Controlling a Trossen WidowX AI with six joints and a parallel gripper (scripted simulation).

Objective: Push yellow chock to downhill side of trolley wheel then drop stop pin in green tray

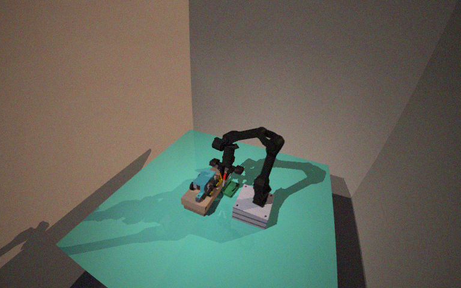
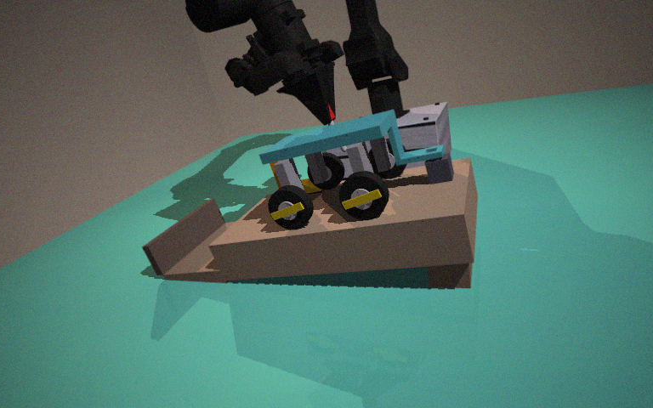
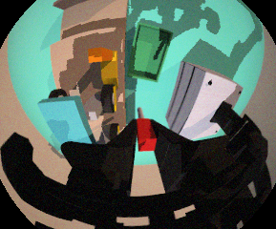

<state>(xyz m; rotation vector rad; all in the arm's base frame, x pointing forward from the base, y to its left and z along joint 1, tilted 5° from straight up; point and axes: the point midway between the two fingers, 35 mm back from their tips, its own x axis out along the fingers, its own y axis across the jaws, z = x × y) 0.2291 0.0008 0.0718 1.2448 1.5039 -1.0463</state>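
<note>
Right now my gripper tip is 15 cm above the green tray, 7 cm to the left of it and 1 cm past it. Round my gripper tip: yellow chock (6 cm below, 6 cm ahead, 4 cm to the right); red-headed stop pin (right at my gripper tip); blue trolley (10 cm ahead, 6 cm to the left, 3 cm below).
</note>
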